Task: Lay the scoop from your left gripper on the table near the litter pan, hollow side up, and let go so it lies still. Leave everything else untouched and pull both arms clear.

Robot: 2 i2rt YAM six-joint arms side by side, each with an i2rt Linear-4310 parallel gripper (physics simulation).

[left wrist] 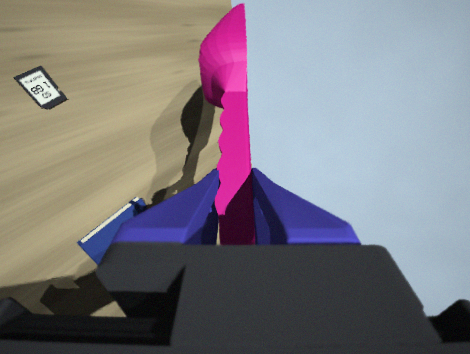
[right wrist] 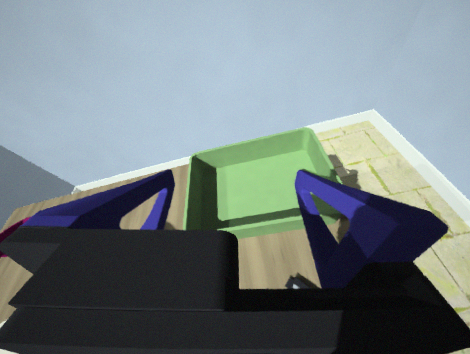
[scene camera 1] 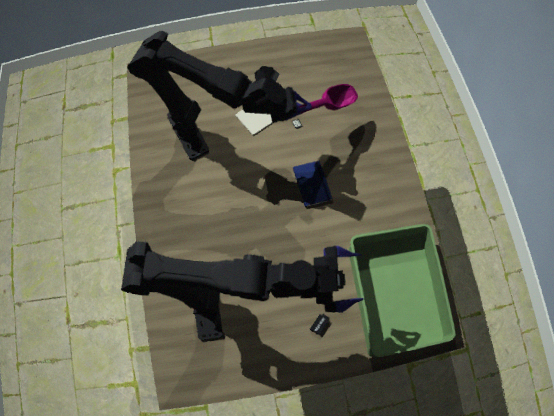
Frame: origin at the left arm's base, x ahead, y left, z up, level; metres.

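Seen in the pictures: left gripper, between the fingertips: (left wrist: 235,176) (scene camera 1: 308,107); right gripper, between the fingertips: (right wrist: 234,176) (scene camera 1: 361,276); left arm's base, origin of its link: (scene camera 1: 187,132); right arm's base, origin of its link: (scene camera 1: 206,304).
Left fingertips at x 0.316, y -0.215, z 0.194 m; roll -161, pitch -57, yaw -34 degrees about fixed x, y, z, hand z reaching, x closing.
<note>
Offsets run from my left fingertips to a thing's middle. Level surfaces: height alone.
The magenta scoop {dx +0.073, dy +0.017, dz -0.046 m} (scene camera 1: 341,96) (left wrist: 235,120) is held by its handle in the air, its bowl pointing away from the gripper and its hollow side facing up, its shadow apart from it on the table. My left gripper (scene camera 1: 309,105) (left wrist: 235,176) is shut on the scoop handle. Part of the scoop (right wrist: 12,231) shows at the left edge of the right wrist view. The green litter pan {dx -0.019, dy -0.559, dz -0.152 m} (scene camera 1: 415,290) (right wrist: 260,185) stands at the lower right in scene camera 1, well apart from the scoop. My right gripper (scene camera 1: 361,277) (right wrist: 234,176) is open and empty, its fingertips by the pan's near rim.
A blue box-like object {dx -0.059, dy -0.141, dz -0.188 m} (scene camera 1: 312,185) (left wrist: 107,232) lies on the wooden table {dz -0.194 m} (scene camera 1: 210,225) between the arms. A small memory card {dx +0.008, dy +0.066, dz -0.193 m} (scene camera 1: 297,124) (left wrist: 41,87) and a white flat piece {dx -0.070, dy +0.157, dz -0.191 m} (scene camera 1: 254,122) lie near the left gripper. A small black item {dx -0.256, dy -0.518, dz -0.186 m} (scene camera 1: 320,325) (right wrist: 299,282) lies beside the right gripper.
</note>
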